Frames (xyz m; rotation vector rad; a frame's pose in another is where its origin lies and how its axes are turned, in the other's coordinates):
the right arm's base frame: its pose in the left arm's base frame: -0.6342 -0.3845 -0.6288 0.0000 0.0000 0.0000
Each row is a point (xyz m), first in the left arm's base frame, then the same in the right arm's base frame.
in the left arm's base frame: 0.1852 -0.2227 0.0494
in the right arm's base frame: 0.8194 0.1618 0.6782
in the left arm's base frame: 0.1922 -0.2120 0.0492
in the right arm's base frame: 0.8264 0.1725 0.6780
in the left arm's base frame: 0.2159 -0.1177 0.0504
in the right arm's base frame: 0.8501 0.2668 0.6792
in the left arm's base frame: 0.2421 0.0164 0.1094
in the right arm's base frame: 0.8763 0.4009 0.7382
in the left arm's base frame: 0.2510 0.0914 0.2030
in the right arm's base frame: 0.8852 0.4759 0.8318
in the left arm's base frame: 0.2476 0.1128 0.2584
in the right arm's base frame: 0.8818 0.4973 0.8872
